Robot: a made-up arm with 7 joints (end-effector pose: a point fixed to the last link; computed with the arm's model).
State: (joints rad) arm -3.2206 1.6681 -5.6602 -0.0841 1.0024 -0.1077 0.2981
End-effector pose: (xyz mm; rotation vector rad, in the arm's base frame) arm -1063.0 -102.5 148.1 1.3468 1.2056 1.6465
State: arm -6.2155 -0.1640 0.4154 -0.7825 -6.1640 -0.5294 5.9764
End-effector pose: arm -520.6 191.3 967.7 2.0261 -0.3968 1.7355
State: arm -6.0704 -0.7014 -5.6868 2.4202 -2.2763 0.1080 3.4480
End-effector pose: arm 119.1 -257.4 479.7 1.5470 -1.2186 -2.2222
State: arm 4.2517 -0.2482 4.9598 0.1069 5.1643 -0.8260 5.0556
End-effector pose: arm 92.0 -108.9 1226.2 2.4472 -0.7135 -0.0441
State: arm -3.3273 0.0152 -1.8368 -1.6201 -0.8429 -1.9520 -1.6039
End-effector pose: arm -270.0 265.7 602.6 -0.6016 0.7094 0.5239
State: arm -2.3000 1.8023 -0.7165 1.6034 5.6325 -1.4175 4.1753
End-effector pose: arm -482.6 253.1 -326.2 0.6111 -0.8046 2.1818
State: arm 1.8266 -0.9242 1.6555 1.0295 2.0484 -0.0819 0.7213
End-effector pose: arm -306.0 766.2 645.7 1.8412 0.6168 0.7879
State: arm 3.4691 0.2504 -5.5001 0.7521 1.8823 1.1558 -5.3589
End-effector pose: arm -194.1 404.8 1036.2 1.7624 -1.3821 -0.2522
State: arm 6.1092 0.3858 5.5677 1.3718 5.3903 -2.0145 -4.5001
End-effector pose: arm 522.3 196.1 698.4 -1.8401 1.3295 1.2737
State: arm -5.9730 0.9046 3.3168 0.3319 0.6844 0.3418 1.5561
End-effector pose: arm 667.0 -133.1 994.9 2.8779 0.7694 -0.6822
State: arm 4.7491 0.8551 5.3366 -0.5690 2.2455 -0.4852 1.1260
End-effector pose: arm 218.4 623.7 990.7 2.4400 -1.3139 0.2870
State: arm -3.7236 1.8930 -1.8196 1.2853 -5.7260 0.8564 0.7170
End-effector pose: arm -180.0 -724.6 73.0 -1.7560 -0.1194 1.5460
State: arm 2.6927 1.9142 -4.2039 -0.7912 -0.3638 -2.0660 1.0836
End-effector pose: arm -395.5 -530.0 -112.7 0.9800 -1.8502 -0.5647
